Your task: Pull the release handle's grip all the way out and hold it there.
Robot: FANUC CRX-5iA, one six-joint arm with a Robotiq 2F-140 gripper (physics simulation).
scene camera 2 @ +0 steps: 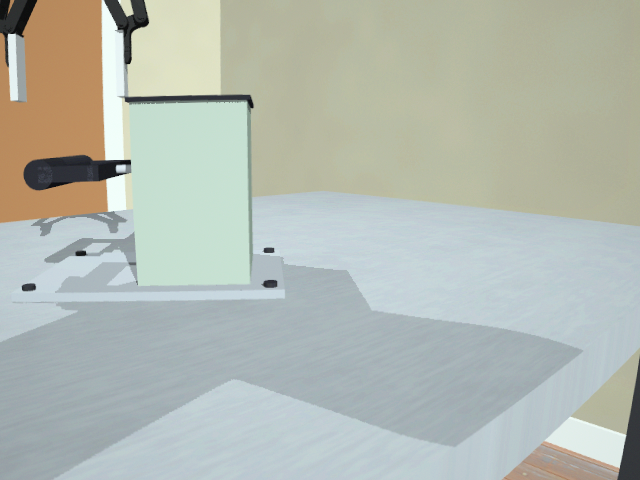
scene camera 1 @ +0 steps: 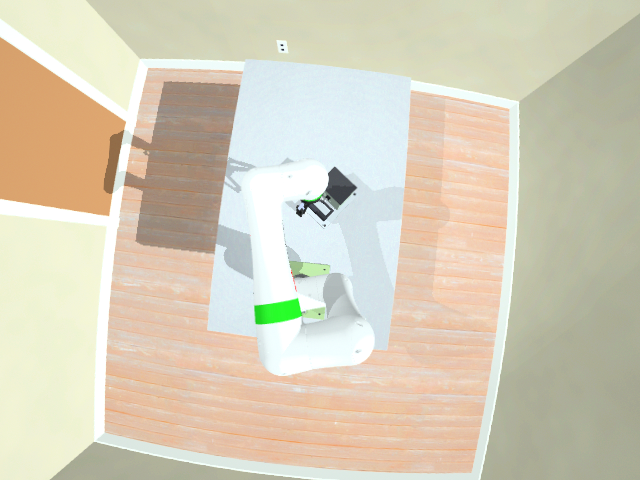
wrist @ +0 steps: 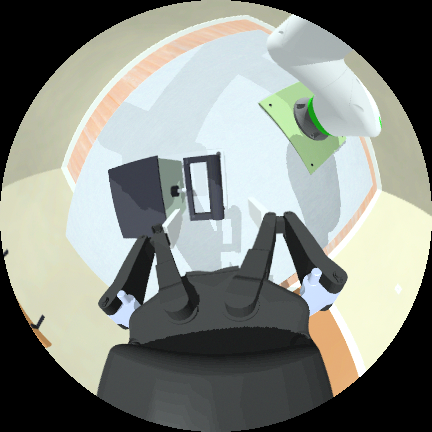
Labels:
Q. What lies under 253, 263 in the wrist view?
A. My gripper.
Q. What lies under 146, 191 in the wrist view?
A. A release handle.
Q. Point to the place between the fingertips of my gripper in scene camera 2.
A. At 70, 98

